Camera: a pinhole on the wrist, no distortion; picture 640 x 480 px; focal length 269.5 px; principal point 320.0 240.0 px. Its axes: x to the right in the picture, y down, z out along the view. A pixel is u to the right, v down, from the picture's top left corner.
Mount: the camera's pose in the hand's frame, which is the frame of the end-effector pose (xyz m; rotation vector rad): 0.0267 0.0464 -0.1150 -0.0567 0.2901 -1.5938
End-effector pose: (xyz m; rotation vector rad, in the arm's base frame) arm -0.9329 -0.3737 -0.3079 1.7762 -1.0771 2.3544
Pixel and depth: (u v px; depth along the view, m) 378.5 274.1 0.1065
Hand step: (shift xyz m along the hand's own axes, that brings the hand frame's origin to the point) 0.0616 0.0074 -0.0185
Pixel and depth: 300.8 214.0 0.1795
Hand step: 0.0490 0.0324 0.0639
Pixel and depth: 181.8 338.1 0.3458
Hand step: 0.2324 0.1678 0.2164
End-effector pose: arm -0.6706 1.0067 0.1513 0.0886 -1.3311 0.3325
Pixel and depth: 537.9 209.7 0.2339
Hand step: 0.0421 -0.1752 0.0895
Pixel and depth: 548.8 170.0 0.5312
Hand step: -0.0158 -0.4767 0.3636
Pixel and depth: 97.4 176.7 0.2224
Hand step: 0.0325 0.1955 0.1373
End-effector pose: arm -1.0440 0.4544 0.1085 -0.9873 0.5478 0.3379
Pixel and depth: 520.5 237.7 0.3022
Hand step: 0.0781 -0.2211 0.1451
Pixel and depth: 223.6 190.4 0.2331
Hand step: 0.0390 0.0946 0.1313
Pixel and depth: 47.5 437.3 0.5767
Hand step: 0.5909 0.5295 0.4320
